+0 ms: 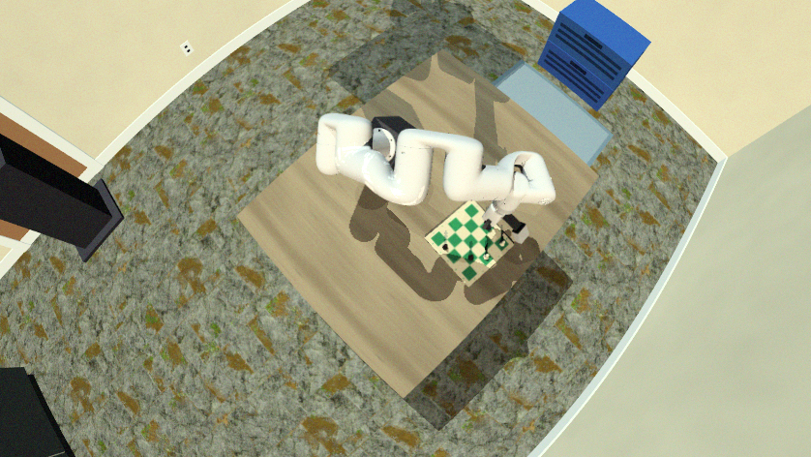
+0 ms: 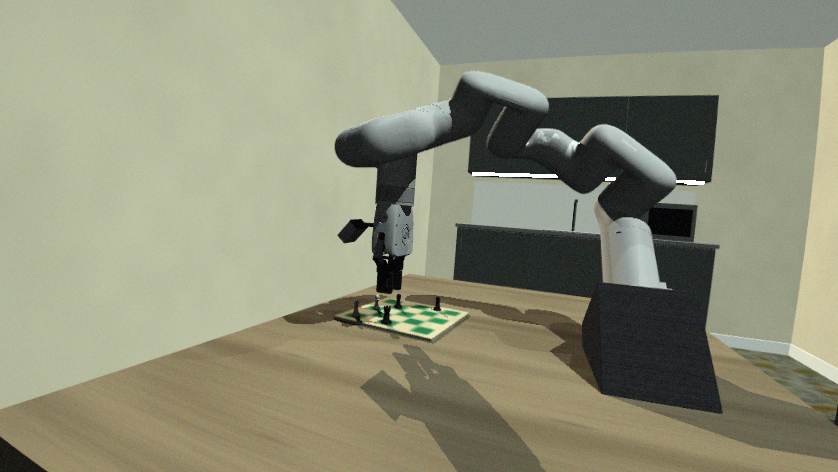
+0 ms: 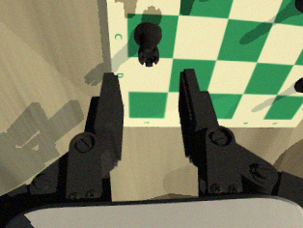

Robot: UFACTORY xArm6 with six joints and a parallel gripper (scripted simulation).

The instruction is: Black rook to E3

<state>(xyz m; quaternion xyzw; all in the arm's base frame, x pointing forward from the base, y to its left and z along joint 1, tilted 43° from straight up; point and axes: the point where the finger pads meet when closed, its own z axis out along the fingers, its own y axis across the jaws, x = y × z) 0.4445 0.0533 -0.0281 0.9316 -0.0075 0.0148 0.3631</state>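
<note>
My gripper is now 70 mm above the black rook. From my hand the other things lie so: cream chessboard 90 mm below, 80 mm to the right, 10 mm behind.
</note>
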